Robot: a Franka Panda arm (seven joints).
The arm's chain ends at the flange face. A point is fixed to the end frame.
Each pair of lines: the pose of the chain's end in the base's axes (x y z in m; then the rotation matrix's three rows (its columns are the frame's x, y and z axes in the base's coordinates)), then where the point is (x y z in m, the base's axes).
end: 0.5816 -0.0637 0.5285; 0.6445 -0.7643 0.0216; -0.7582 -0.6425 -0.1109; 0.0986 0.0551 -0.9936
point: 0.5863 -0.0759 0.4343
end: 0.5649 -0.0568 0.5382; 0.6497 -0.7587 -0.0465; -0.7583 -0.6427 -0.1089; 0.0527 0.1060 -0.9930
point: 0.5632 -0.0688 0.4439
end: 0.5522 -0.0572 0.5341; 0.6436 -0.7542 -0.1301; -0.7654 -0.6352 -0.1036; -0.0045 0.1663 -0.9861
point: 0.5425 -0.0687 0.4402
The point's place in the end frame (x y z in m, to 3 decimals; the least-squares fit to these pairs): 0.003 -0.001 0.095
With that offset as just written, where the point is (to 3 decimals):
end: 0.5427 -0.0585 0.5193; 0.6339 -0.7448 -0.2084; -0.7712 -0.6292 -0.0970; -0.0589 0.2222 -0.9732
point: 0.526 -0.069 0.426
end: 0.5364 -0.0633 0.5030; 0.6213 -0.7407 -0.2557; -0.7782 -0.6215 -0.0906; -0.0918 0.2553 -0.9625
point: 0.515 -0.074 0.411
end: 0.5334 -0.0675 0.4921; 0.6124 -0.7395 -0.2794; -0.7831 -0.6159 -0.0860; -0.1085 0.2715 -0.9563
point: 0.509 -0.077 0.401
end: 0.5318 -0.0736 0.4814; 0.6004 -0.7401 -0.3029; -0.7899 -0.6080 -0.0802; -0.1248 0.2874 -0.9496
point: 0.506 -0.083 0.391
